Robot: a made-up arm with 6 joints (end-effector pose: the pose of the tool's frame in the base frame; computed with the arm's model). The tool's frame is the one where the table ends.
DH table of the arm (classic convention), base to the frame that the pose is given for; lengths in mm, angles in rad. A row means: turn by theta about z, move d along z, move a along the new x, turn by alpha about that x. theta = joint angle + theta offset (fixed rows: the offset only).
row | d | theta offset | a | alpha
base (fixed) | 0 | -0.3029 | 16.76 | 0
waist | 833 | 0.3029 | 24 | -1.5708
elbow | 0 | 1.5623 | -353.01 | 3.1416
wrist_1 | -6 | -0.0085 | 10 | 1.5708
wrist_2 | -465 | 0 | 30 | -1.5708
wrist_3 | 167 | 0 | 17 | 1.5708
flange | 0 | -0.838 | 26.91 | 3.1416
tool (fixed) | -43 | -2.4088 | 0 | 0
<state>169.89 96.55 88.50 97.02 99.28 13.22</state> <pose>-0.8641 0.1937 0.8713 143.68 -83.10 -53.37</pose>
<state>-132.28 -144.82 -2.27 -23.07 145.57 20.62</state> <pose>0.2832 0.4794 0.9322 -171.76 -22.47 173.75</pose>
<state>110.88 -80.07 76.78 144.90 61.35 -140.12</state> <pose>0.1917 -0.7728 0.9337 22.47 -23.31 -7.94</pose>
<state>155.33 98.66 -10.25 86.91 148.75 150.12</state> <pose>-0.3096 0.1962 0.2440 19.12 -32.18 1.90</pose>
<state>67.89 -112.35 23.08 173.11 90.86 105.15</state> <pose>-0.4250 -0.5976 0.9846 -21.09 41.70 47.41</pose>
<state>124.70 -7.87 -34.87 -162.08 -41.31 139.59</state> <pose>-0.3280 0.1497 0.9403 -76.21 23.47 52.30</pose>
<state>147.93 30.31 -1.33 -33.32 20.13 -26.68</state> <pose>-0.3618 0.3200 0.7897 -114.32 53.02 26.83</pose>
